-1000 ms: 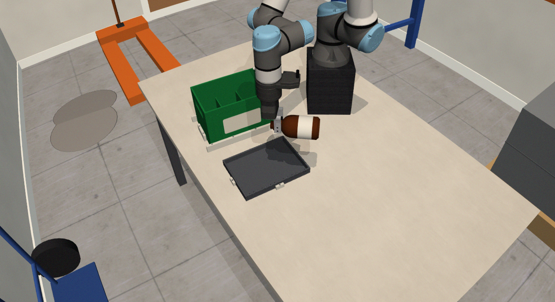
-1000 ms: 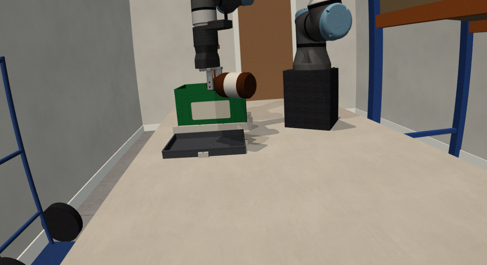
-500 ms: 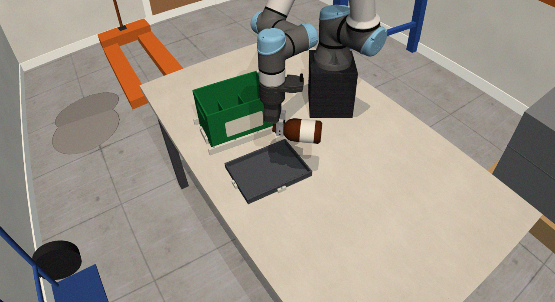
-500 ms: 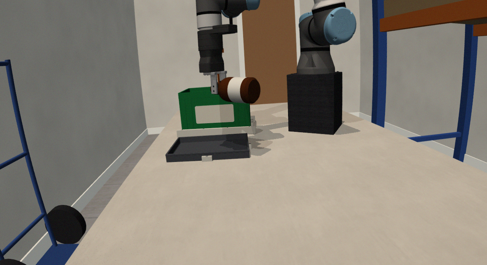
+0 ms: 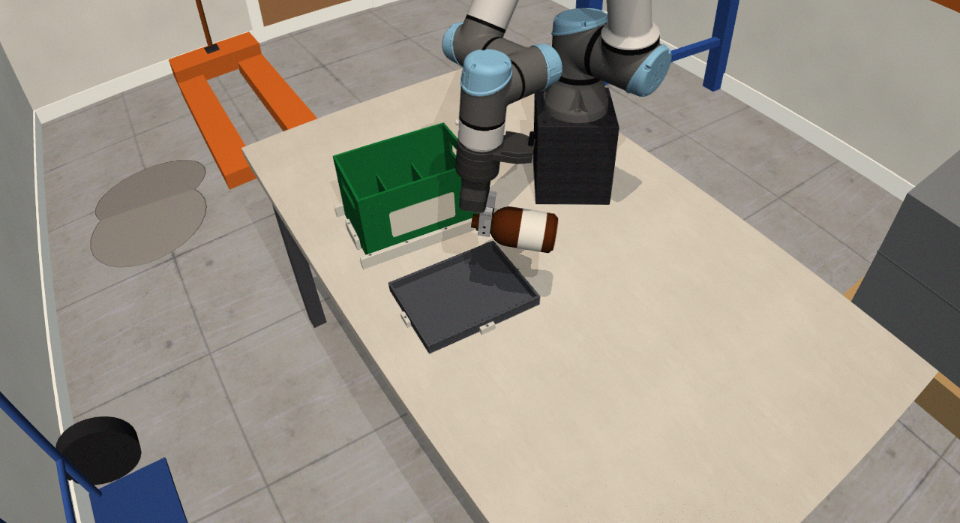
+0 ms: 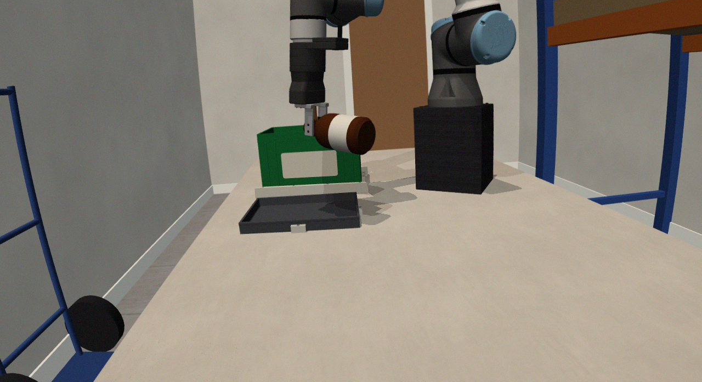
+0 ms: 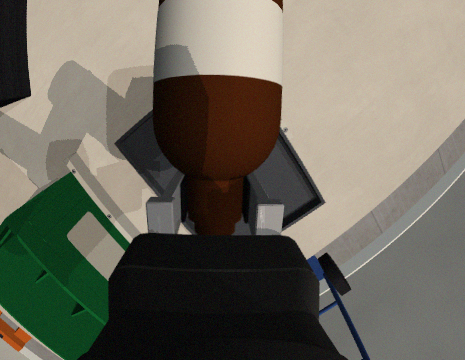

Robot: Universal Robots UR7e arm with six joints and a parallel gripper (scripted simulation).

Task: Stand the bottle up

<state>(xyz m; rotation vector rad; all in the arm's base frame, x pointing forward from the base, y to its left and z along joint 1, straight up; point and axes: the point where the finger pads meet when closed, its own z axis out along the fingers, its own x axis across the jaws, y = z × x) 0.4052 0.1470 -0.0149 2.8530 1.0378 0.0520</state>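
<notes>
Right now the brown bottle is 3 cm behind my hand, 4 cm to the left of it and 1 cm below it. The rest, counted from my hand: green crate: 3 cm behind, 30 cm to the right, 12 cm below; then tray: 4 cm ahead, 3 cm to the right, 19 cm below.
</notes>
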